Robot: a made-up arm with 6 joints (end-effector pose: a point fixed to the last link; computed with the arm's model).
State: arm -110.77 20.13 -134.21 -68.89 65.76 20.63
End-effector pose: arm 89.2 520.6 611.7 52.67 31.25 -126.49
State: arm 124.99 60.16 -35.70 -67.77 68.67 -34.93
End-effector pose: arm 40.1 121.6 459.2 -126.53 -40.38 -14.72
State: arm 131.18 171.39 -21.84 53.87 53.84 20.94
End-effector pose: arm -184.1 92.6 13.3 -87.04 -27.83 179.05
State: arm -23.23 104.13 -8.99 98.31 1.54 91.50
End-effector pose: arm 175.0 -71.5 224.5 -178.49 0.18 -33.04
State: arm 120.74 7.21 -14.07 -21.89 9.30 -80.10
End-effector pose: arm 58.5 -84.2 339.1 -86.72 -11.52 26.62
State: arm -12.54 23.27 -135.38 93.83 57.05 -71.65
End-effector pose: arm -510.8 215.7 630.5 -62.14 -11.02 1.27
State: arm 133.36 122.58 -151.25 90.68 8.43 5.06
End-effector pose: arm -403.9 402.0 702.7 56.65 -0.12 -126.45
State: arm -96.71 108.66 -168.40 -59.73 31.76 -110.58
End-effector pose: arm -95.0 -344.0 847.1 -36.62 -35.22 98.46
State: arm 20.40 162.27 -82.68 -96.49 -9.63 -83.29
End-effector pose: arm 514.0 212.1 -99.6 -170.40 -14.29 20.27
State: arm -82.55 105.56 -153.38 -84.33 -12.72 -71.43
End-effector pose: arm 73.6 -362.7 852.7 -5.81 -37.40 127.92
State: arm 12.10 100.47 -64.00 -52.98 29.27 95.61
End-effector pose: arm 416.7 41.7 394.8 159.92 41.21 129.59
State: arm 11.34 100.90 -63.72 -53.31 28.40 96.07
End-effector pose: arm 419.2 37.7 390.9 159.71 40.89 129.14
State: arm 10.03 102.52 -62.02 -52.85 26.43 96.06
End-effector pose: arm 422.7 31.8 371.5 161.36 38.76 129.95
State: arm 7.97 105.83 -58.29 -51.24 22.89 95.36
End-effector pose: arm 424.4 22.9 330.9 165.01 33.84 131.74
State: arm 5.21 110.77 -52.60 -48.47 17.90 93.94
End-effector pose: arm 418.0 10.5 273.1 169.57 26.01 132.98
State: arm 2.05 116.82 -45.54 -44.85 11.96 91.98
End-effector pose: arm 398.4 -3.2 209.6 174.08 16.28 132.32
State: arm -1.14 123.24 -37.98 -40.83 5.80 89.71
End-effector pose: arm 366.7 -15.3 153.2 178.44 6.36 129.57
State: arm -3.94 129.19 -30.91 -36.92 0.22 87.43
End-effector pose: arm 330.7 -23.2 112.6 -177.24 -2.10 125.50
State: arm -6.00 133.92 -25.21 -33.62 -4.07 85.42
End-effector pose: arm 299.4 -26.9 88.5 -173.21 -8.11 121.45
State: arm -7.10 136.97 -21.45 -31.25 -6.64 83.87
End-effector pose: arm 278.2 -27.5 76.9 -170.07 -11.60 118.65
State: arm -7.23 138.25 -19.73 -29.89 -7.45 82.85
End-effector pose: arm 268.2 -26.4 73.4 -168.29 -13.02 117.70
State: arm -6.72 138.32 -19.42 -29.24 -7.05 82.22
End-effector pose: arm 265.9 -24.2 73.8 -167.56 -13.20 118.13
